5 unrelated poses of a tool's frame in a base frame.
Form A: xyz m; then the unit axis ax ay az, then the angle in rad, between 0 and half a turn.
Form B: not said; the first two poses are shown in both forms.
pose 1, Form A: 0.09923 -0.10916 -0.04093 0.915 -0.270 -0.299 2.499
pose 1, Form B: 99.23 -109.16 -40.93 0.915 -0.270 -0.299 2.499
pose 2, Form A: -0.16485 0.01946 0.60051 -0.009 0.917 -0.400 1.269
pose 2, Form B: -164.85 19.46 600.51 -0.009 0.917 -0.400 1.269
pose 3, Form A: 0.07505 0.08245 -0.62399 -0.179 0.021 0.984 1.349
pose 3, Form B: 75.05 82.45 -623.99 -0.179 0.021 0.984 1.349
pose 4, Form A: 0.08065 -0.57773 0.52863 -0.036 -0.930 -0.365 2.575
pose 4, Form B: 80.65 -577.73 528.63 -0.036 -0.930 -0.365 2.575
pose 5, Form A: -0.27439 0.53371 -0.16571 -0.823 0.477 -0.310 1.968
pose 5, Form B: -274.39 533.71 -165.71 -0.823 0.477 -0.310 1.968
